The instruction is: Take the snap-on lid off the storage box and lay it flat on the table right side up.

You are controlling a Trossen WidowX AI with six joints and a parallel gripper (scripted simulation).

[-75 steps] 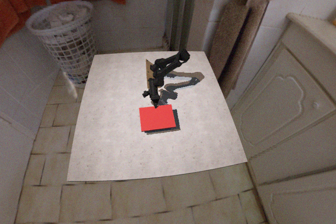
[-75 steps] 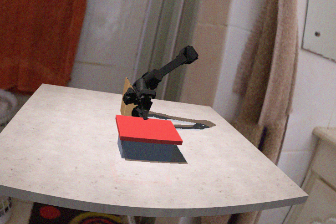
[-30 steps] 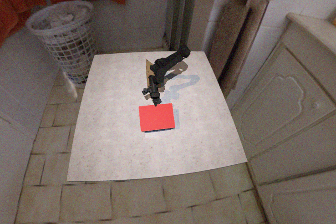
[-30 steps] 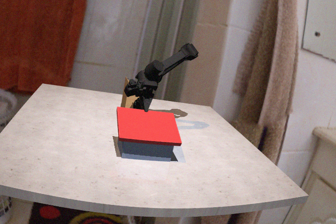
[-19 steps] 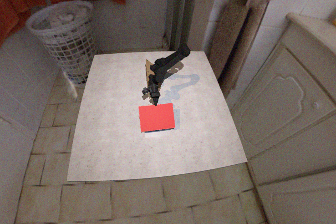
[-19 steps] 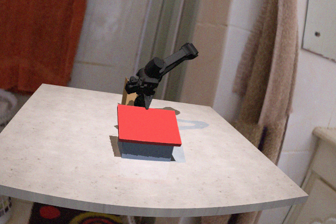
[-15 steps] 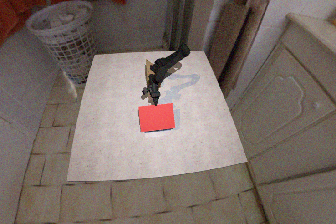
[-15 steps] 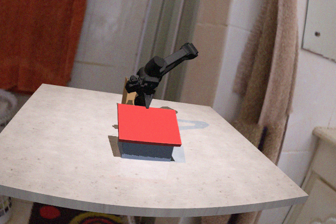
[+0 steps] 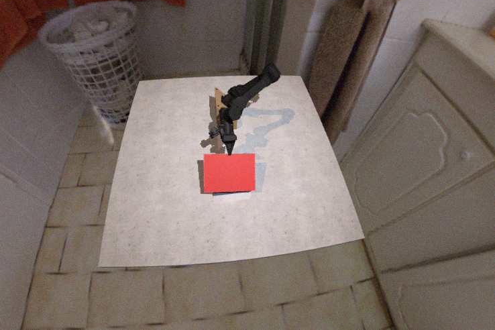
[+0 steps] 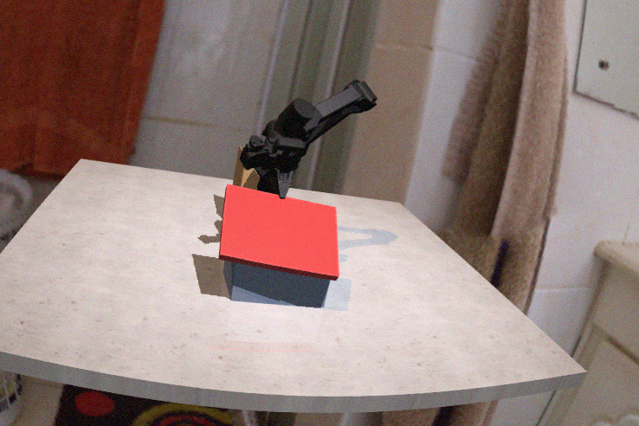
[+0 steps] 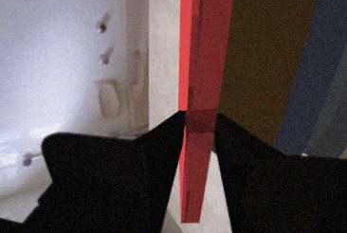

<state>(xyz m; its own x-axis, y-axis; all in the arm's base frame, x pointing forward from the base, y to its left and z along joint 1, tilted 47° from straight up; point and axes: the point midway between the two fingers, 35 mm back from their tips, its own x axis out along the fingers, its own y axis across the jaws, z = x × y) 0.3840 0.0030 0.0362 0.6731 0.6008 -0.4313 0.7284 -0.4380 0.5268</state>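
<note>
Now: the red lid 7 cm ahead of my gripper tip and 4 cm below it. Round my gripper tip: blue-grey storage box 5 cm ahead, 1 cm to the left, 14 cm below.
</note>
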